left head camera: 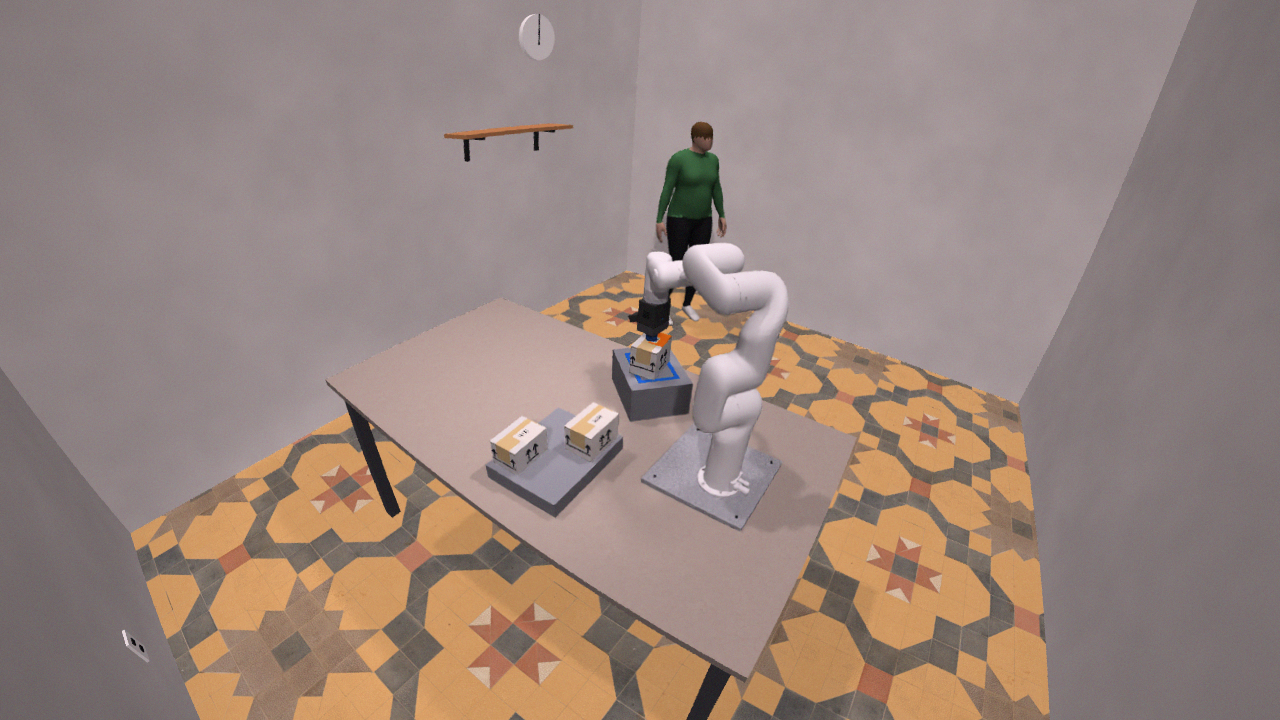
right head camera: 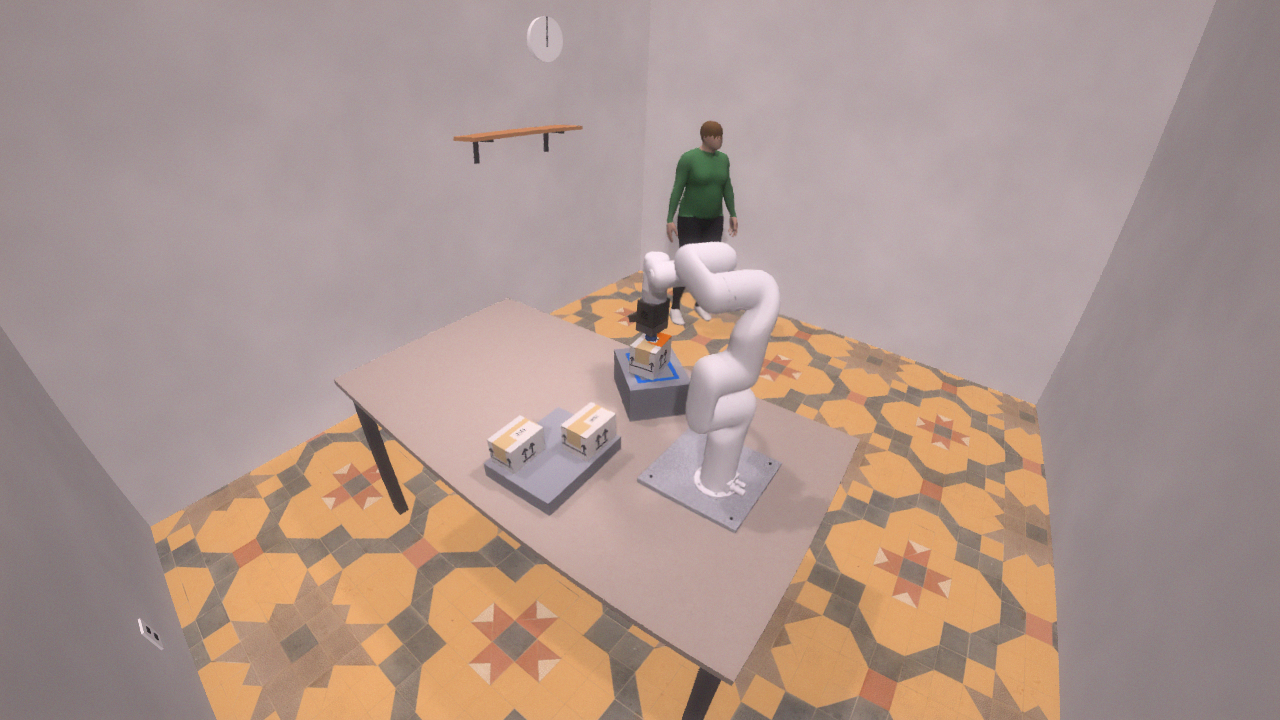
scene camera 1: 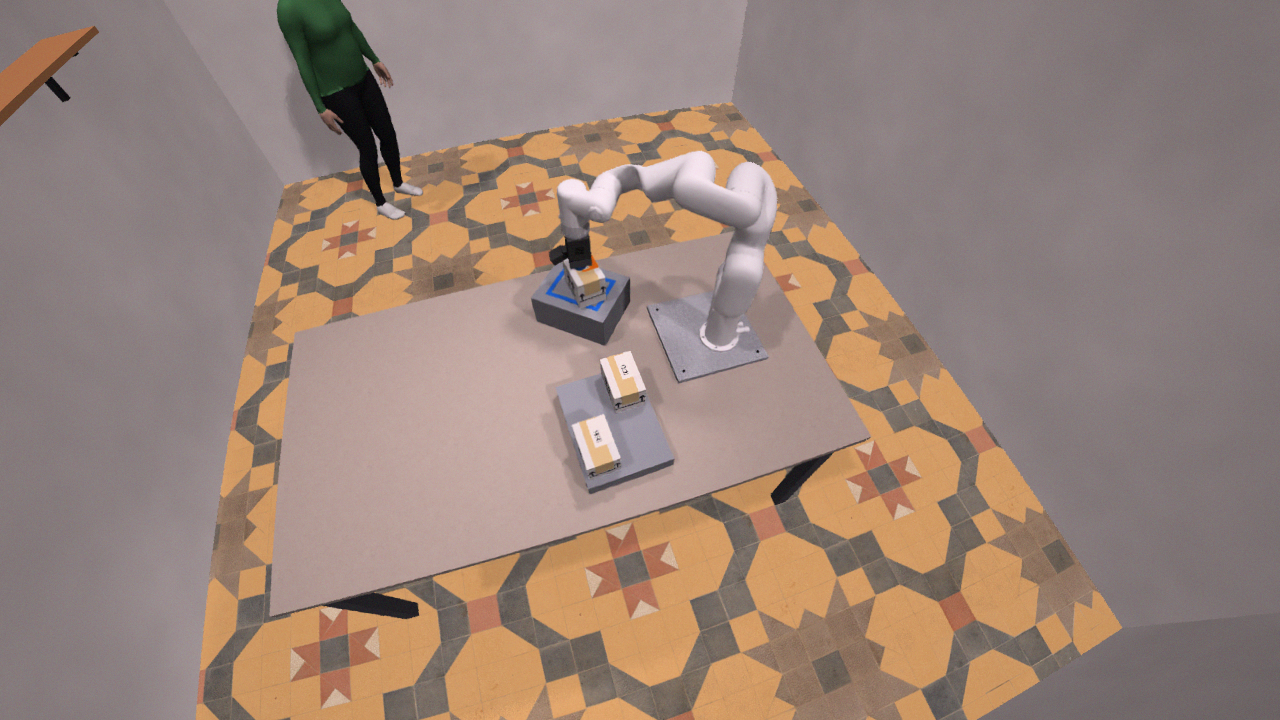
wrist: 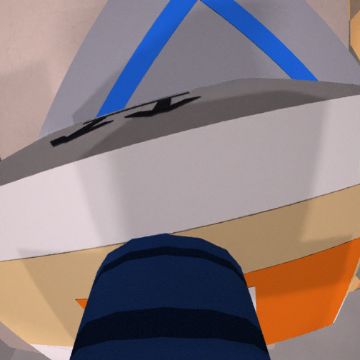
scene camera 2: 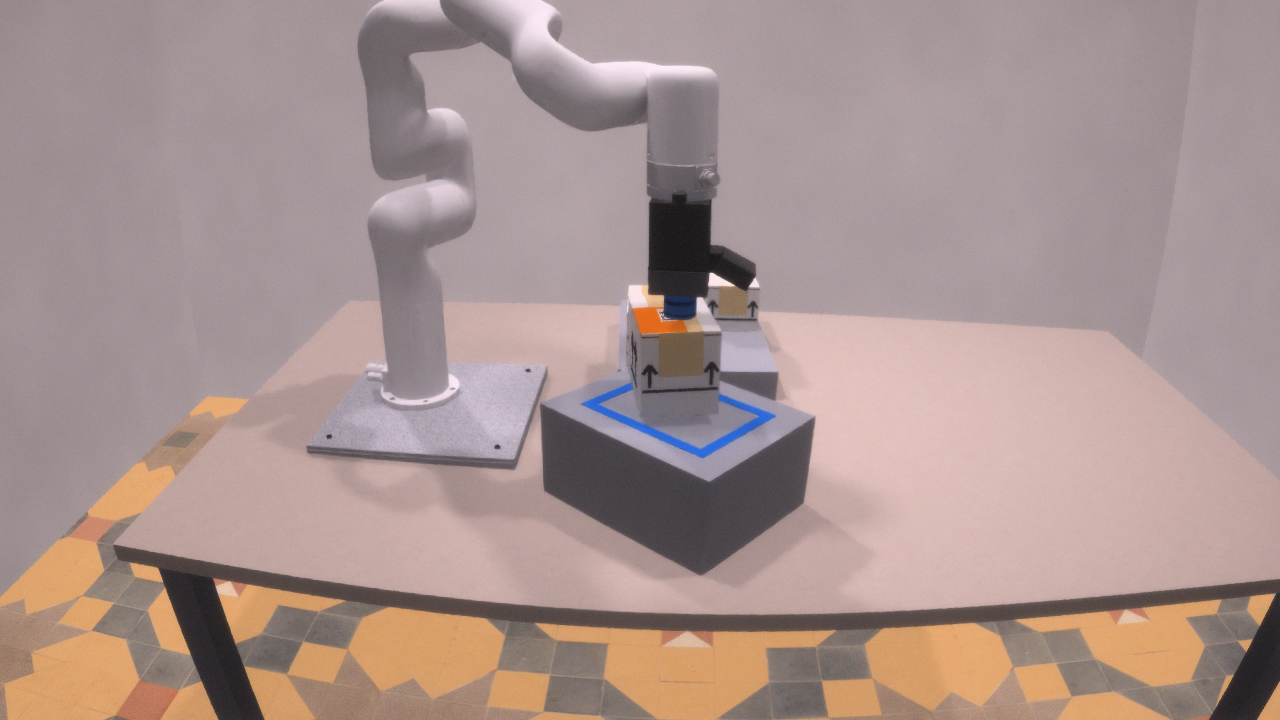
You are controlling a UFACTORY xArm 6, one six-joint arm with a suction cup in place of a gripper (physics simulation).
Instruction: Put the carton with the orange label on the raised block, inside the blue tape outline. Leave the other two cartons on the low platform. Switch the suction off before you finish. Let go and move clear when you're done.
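Places are measured from the arm's base along level axes (x right, y ahead, z up), in metres.
Pixels of known places: hand at its tool point: (left head camera: 651, 342) (right head camera: 650, 342) (scene camera 1: 580, 269) (scene camera 2: 679, 325); arm's base at its link origin: (left head camera: 719, 481) (right head camera: 716, 482) (scene camera 1: 718, 336) (scene camera 2: 420, 392).
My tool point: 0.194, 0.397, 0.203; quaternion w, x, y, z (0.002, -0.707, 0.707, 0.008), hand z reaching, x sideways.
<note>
For each thing: its top centre in the pictures, then the offset to it from my tool point, as dx, dy, dz. "spot": a spot on its surface instead. Level surfaces: height alone.
- carton with the orange label, top centre: (scene camera 2: 673, 311) (scene camera 1: 582, 267) (right head camera: 651, 340) (left head camera: 652, 340) -0.007, -0.008, +0.013
- raised block's at its top centre: (scene camera 2: 678, 410) (scene camera 1: 580, 287) (right head camera: 651, 365) (left head camera: 651, 365) +0.017, +0.004, -0.097
- blue tape outline at a spot on its surface: (scene camera 2: 702, 451) spot: +0.111, +0.036, -0.097
- table edge at a spot on its surface: (scene camera 1: 596, 445) spot: -0.518, +0.056, -0.091
- low platform at its top centre: (scene camera 2: 692, 332) (scene camera 1: 612, 421) (left head camera: 556, 450) (right head camera: 553, 450) -0.425, -0.001, -0.169
- table at its surface level: dz -0.217
The carton with the orange label (left head camera: 648, 358) (right head camera: 648, 358) (scene camera 1: 588, 284) (scene camera 2: 680, 355) (wrist: 200, 175) is upright at the raised block's (left head camera: 657, 402) (scene camera 1: 568, 320) (scene camera 2: 626, 474) top. A gap beneath it cannot be made out. Its visible front edge lies inside the blue tape outline (scene camera 2: 702, 451) (wrist: 137, 65); its rear edge is hidden. My suction cup (left head camera: 651, 335) (scene camera 1: 580, 265) (scene camera 2: 679, 307) (wrist: 167, 285) sits on its top, attached. The other two cartons, one nearer the table edge (left head camera: 519, 445) (scene camera 1: 596, 445) and one nearer the block (left head camera: 591, 431) (scene camera 1: 622, 380), stand on the low platform (left head camera: 559, 483) (scene camera 1: 640, 443).
The arm's base plate (left head camera: 675, 488) (scene camera 1: 693, 362) (scene camera 2: 358, 429) is bolted to the table (left head camera: 447, 376) (scene camera 1: 402, 402) (scene camera 2: 939, 402) beside the block and platform. A person in a green top (left head camera: 692, 183) (right head camera: 704, 183) (scene camera 1: 317, 44) stands behind the table. A wall shelf (left head camera: 510, 131) (right head camera: 519, 133) hangs farther back.
</note>
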